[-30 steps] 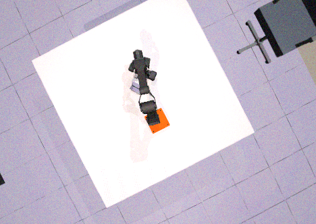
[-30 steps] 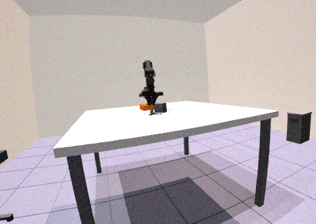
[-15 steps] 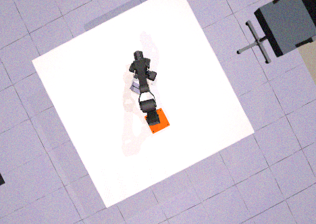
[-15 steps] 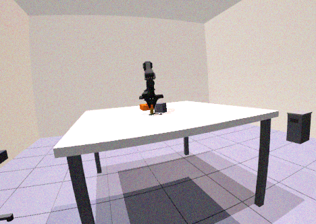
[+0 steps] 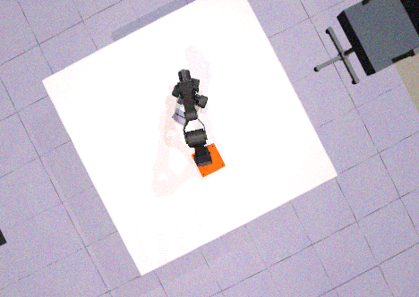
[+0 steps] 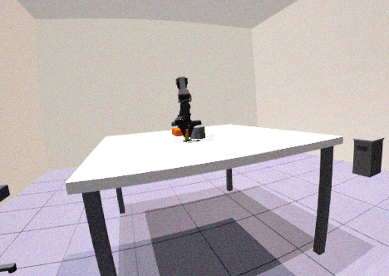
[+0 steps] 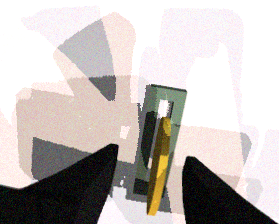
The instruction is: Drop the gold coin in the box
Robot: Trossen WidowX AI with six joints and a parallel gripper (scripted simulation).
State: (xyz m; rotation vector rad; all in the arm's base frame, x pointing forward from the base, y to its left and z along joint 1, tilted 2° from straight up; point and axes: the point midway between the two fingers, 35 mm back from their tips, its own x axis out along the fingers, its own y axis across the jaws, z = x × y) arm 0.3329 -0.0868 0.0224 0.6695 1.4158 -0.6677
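My gripper tip is 10 mm past the gold coin.
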